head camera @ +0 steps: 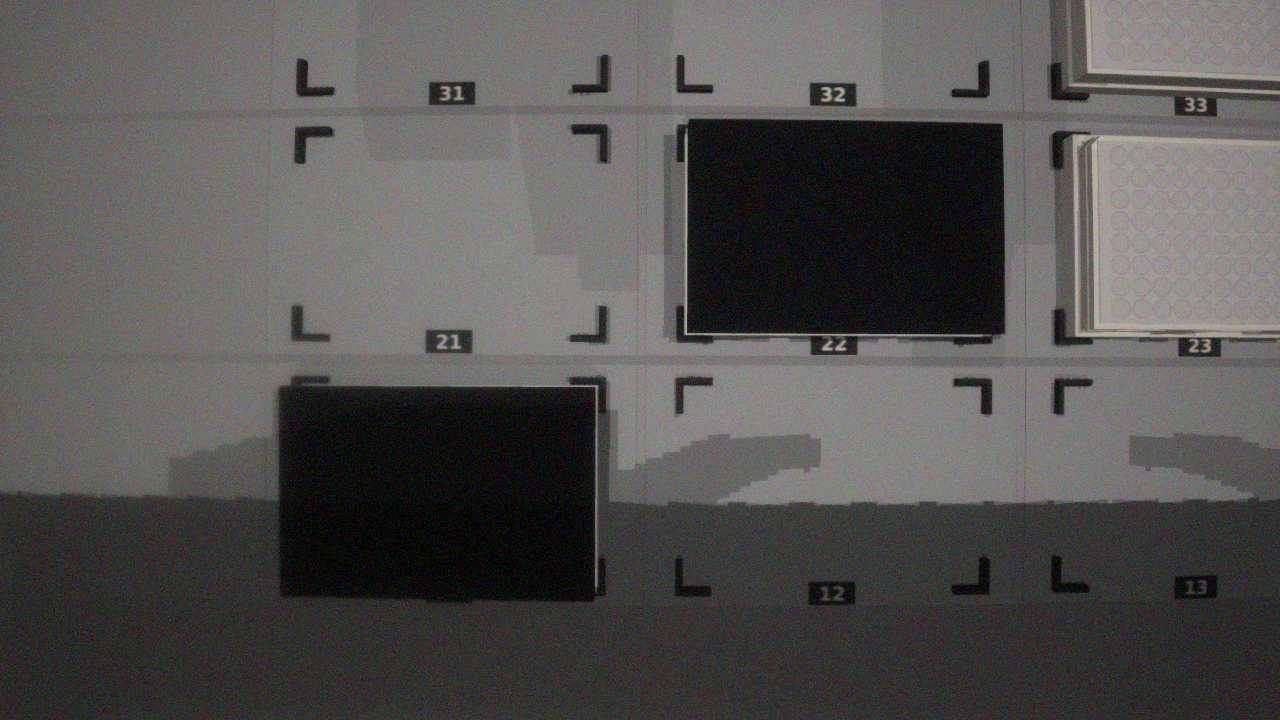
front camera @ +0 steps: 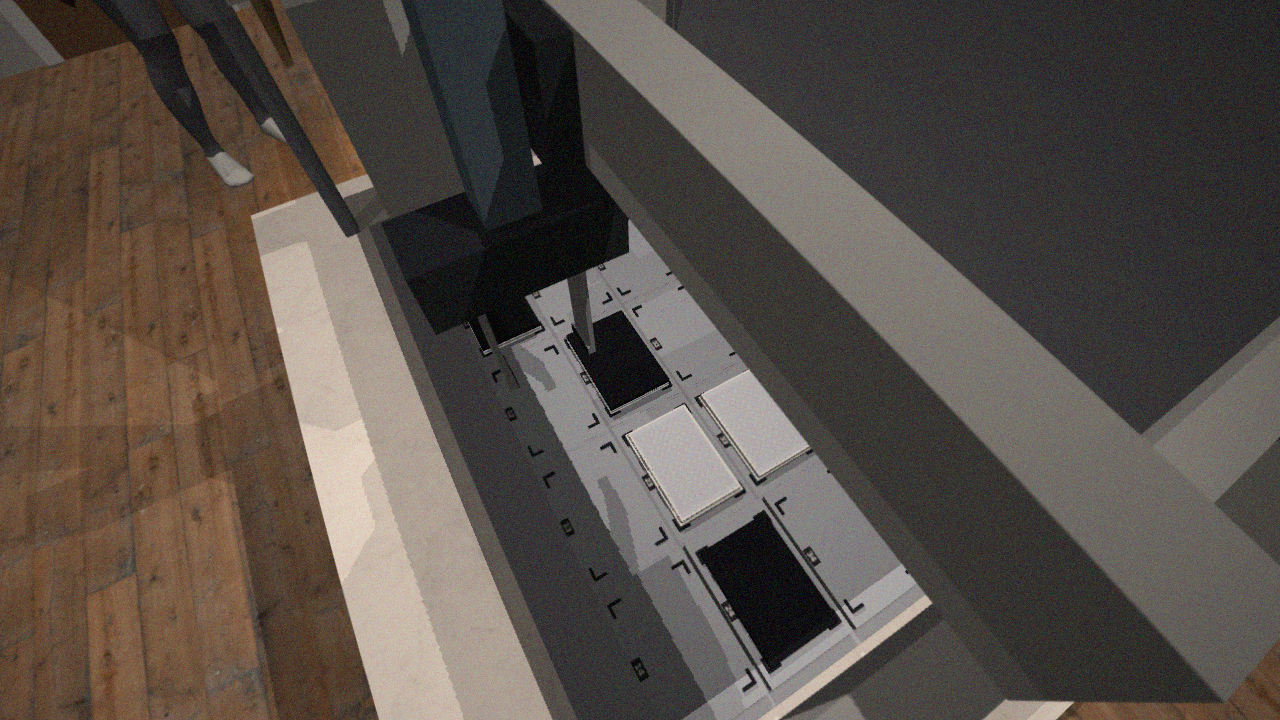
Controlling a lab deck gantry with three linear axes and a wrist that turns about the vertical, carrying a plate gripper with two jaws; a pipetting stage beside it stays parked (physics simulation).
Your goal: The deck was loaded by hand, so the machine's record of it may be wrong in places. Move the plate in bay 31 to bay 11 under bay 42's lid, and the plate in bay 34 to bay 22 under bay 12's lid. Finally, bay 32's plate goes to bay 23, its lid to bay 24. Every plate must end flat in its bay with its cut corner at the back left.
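Places are measured from the robot's base along level axes (x right, y back, z down), in centimetres.
Pixels of known places: gripper, fingertip midpoint: point(front camera: 546, 357); robot's base at its link origin: point(head camera: 303, 581).
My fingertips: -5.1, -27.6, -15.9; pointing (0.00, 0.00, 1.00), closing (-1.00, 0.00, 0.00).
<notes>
For each thing: its top centre in the pictures, then the offset to it from my fingertips, as dx, dy, dz.
- flat black lid at its top centre: point(front camera: 767, 585) -9.9, -28.0, +13.6
- second white well plate at its top centre: point(front camera: 756, 418) -20.6, -11.6, +14.4
A black-topped plate point(front camera: 515, 327) point(head camera: 438, 492) lies flat in bay 11. Another black-topped plate point(front camera: 619, 362) point(head camera: 844, 228) lies flat in bay 22, with a thin pale rim at its edge; the black tops hide the cut corners. A white well plate point(front camera: 684, 465) point(head camera: 1181, 237) lies flat in bay 23; its back left corner looks cut. A flat black lid point(front camera: 769, 591) lies in bay 24 in the front view. My gripper point(front camera: 546, 358) hangs above the left part of the deck, near bays 11 and 22, jaws apart with nothing between them. The jaws do not show in the head view.
A second white well plate point(front camera: 756, 425) point(head camera: 1181, 40) lies in bay 33, directly behind the one in bay 23. A long grey beam point(front camera: 805, 295) crosses the front view and hides the rear bays. A pale border wall point(front camera: 429, 501) runs along the deck's near side.
</notes>
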